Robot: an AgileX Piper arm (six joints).
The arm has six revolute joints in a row. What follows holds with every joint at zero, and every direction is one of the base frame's. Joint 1 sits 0.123 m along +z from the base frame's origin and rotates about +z. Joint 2 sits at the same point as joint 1 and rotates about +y. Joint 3 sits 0.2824 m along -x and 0.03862 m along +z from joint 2 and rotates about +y. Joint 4 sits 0.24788 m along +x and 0.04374 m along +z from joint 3 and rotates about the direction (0.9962, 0, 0.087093). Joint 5 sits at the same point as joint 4 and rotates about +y. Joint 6 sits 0.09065 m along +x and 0.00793 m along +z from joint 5 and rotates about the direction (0.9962, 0, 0.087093). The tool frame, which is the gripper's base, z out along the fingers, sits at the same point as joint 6; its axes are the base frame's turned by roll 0, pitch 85.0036 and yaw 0 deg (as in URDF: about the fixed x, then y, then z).
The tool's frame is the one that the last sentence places.
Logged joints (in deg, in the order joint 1, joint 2, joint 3, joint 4, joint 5, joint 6), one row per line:
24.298, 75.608, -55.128, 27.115, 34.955, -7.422
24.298, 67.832, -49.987, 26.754, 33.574, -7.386
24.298, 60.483, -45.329, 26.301, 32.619, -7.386
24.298, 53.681, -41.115, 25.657, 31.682, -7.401
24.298, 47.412, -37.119, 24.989, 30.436, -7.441
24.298, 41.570, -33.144, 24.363, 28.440, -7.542
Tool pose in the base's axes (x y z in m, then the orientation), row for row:
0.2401, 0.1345, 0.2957, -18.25, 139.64, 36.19
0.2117, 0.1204, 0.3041, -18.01, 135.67, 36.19
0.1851, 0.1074, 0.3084, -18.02, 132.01, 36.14
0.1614, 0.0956, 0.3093, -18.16, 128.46, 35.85
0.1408, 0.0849, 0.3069, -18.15, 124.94, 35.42
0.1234, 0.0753, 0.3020, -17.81, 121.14, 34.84
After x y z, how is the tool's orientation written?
As a rotation vector, in degrees.
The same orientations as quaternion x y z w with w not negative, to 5 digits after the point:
-0.11984, 0.91693, 0.23764, 0.29735
-0.12013, 0.90496, 0.24140, 0.32916
-0.12188, 0.89289, 0.24444, 0.35797
-0.12447, 0.88046, 0.24571, 0.38591
-0.12602, 0.86747, 0.24592, 0.41369
-0.12537, 0.85273, 0.24525, 0.44383

